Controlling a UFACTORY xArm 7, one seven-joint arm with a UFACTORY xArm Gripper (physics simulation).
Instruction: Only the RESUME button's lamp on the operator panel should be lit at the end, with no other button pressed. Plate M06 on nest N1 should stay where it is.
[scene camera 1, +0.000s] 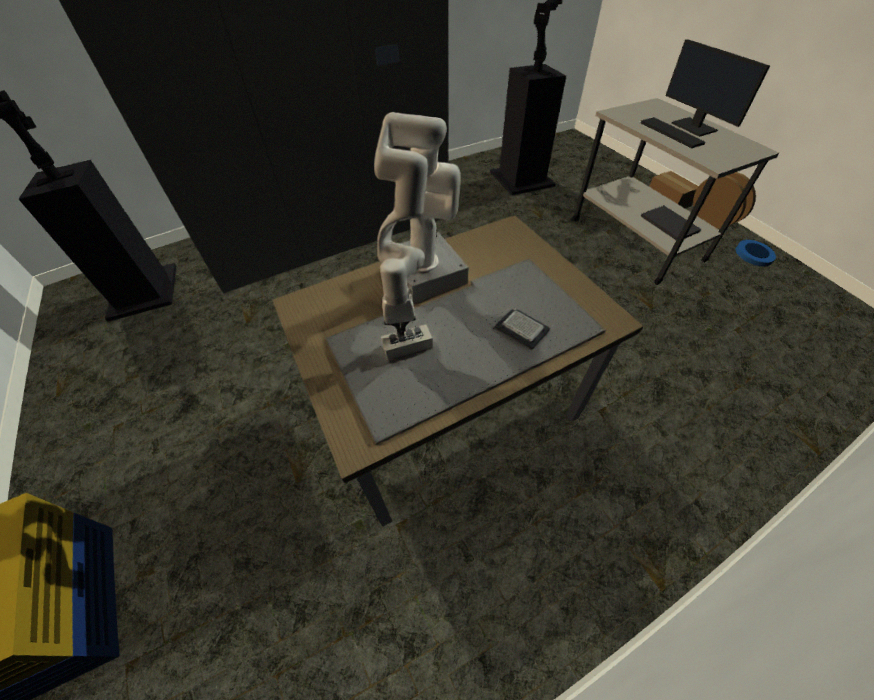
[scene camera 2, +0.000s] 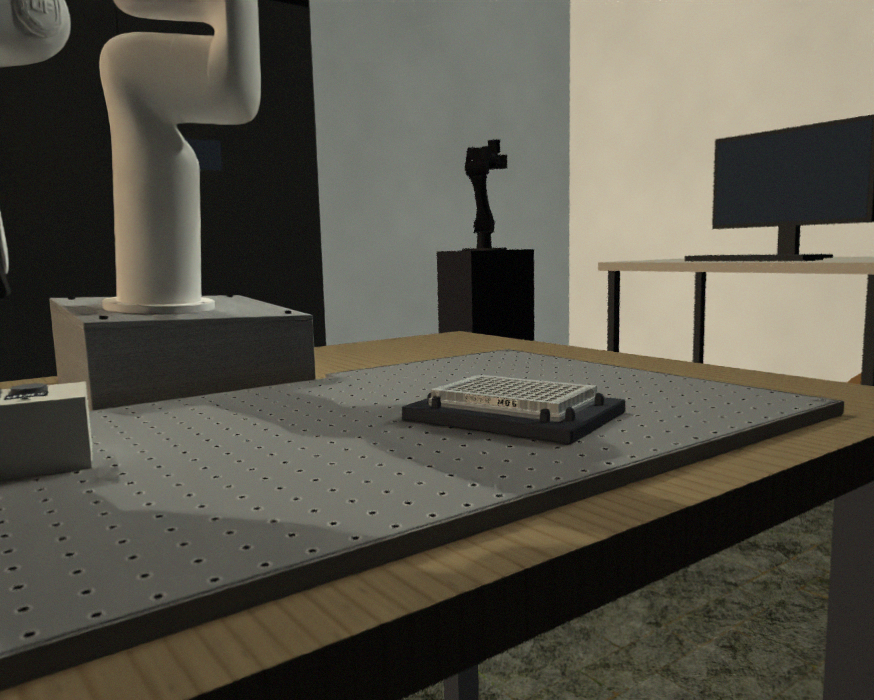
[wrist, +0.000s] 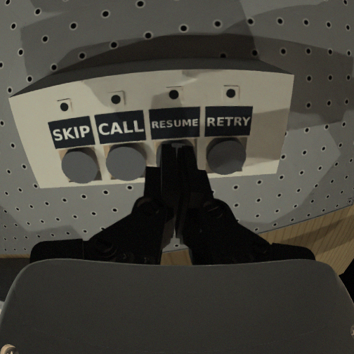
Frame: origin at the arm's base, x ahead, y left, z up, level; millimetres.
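Where they show: gripper, fingertip midpoint: (scene camera 1: 401, 332); arm's base at its link origin: (scene camera 2: 160, 308).
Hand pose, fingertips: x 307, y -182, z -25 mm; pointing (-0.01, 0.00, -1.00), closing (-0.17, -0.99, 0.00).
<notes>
Each offset is from my fingertips to the top centre of the thing. Level surfaces: height alone.
The pale operator panel @(dz -7, dx +18, dy +13 mm) (scene camera 1: 408, 347) (scene camera 2: 43, 437) (wrist: 270, 120) carries buttons labelled SKIP (wrist: 80, 165), CALL (wrist: 126, 162), RESUME (wrist: 161, 154) and RETRY (wrist: 226, 156). Each has a small lamp above its label; the RESUME lamp (wrist: 173, 94) and the other three look dark. My gripper (wrist: 173, 167) is shut and empty, its fingertips over the RESUME button and hiding most of it; whether they touch it I cannot tell. Plate M06 @(dz -37, dx +87, dy +436 mm) (scene camera 1: 523, 325) (scene camera 2: 514, 392) sits flat on the dark nest @(dz -41, dx +87, dy +436 mm) (scene camera 1: 539, 339) (scene camera 2: 488, 430), far to the panel's right in scene camera 1.
The panel and nest stand on a grey perforated board @(dz -63 mm) (scene camera 1: 452, 386) (scene camera 2: 218, 466) on a wooden table @(dz -76 mm) (scene camera 1: 328, 437) (scene camera 2: 466, 565). The arm's base block (scene camera 1: 445, 280) (scene camera 2: 204, 357) stands behind the panel. A side table with a monitor (scene camera 1: 717, 80) (scene camera 2: 795, 175) is off to the right.
</notes>
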